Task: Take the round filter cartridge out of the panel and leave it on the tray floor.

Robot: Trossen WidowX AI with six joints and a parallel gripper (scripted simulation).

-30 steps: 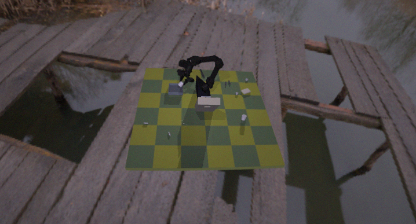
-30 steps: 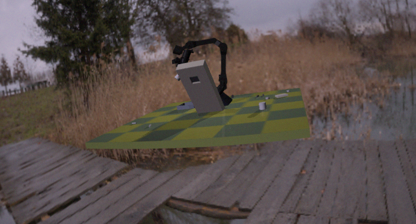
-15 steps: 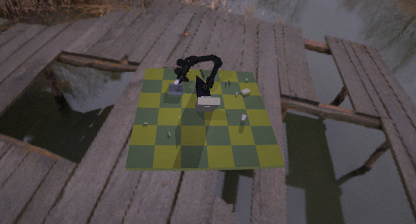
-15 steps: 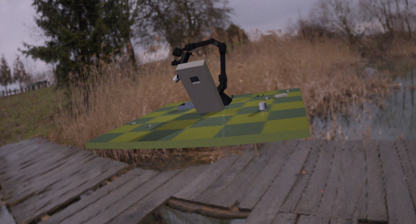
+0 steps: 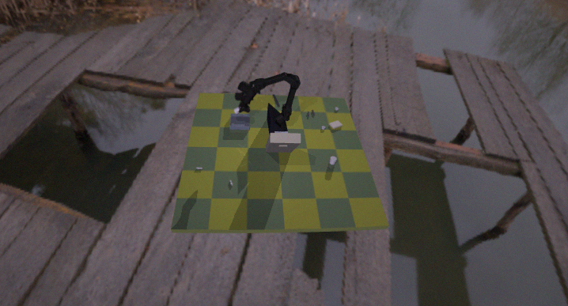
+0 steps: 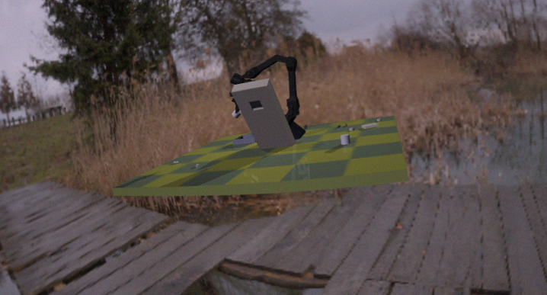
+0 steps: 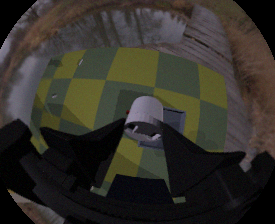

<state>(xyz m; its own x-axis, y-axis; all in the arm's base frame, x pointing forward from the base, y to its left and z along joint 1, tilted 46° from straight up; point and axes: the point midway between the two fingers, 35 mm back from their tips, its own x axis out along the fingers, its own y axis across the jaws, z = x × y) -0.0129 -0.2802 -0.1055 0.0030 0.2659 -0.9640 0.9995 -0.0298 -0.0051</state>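
Right now my gripper tip is 18 cm above the grey tray, 8 cm past it and 1 cm to the right of it. The rest, counted from my gripper tip: filter cartridge: right at my gripper tip; flat white block: 78 cm to the left, 19 cm below, 2 cm behind.
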